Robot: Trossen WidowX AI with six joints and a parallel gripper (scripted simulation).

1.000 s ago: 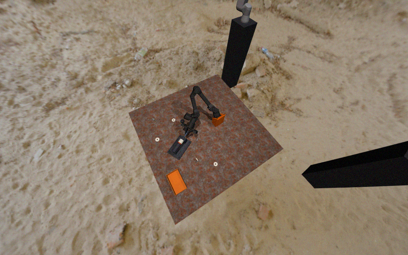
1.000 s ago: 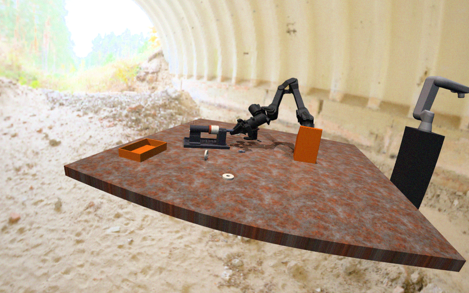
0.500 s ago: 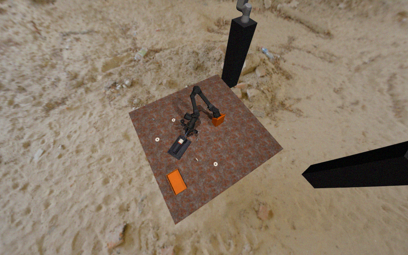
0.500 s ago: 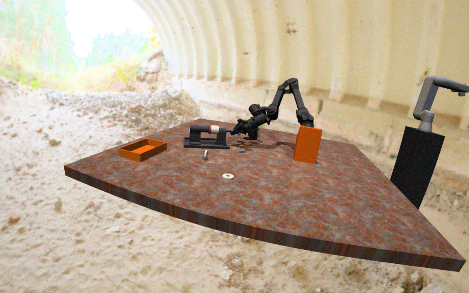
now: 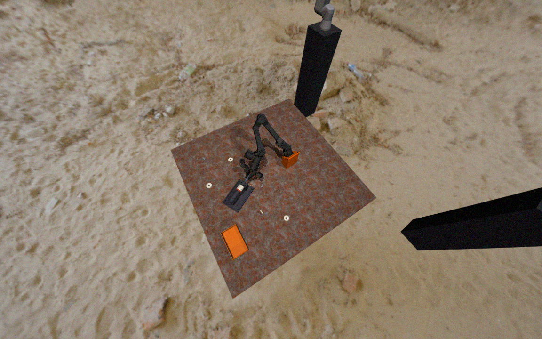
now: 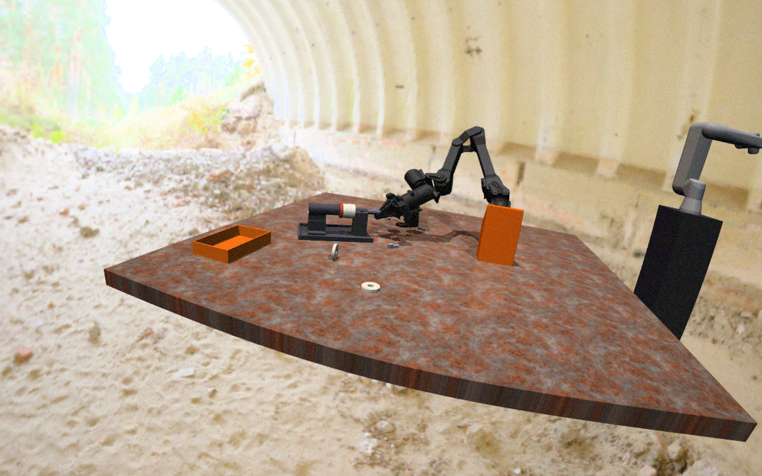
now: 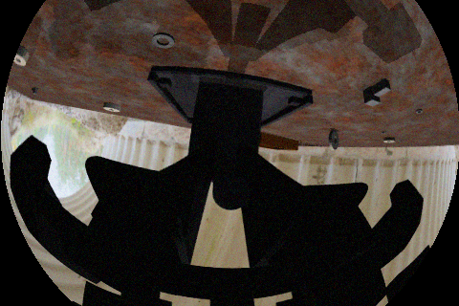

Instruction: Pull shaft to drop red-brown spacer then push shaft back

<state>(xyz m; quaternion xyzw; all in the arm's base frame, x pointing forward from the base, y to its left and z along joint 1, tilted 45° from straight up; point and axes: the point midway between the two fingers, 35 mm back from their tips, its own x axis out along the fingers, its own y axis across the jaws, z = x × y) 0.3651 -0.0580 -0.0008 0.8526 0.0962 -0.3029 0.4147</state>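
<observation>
Right now the shaft is 3 cm ahead of my gripper tip, 2 cm above it and 1 cm to the left of it. The rest, counted from my gripper tip: orange tray (34 cm to the left, 31 cm ahead, 5 cm below); red-brown spacer (10 cm ahead, 5 cm to the left, 2 cm above); cream spacer (8 cm ahead, 4 cm to the left, 2 cm above).
</observation>
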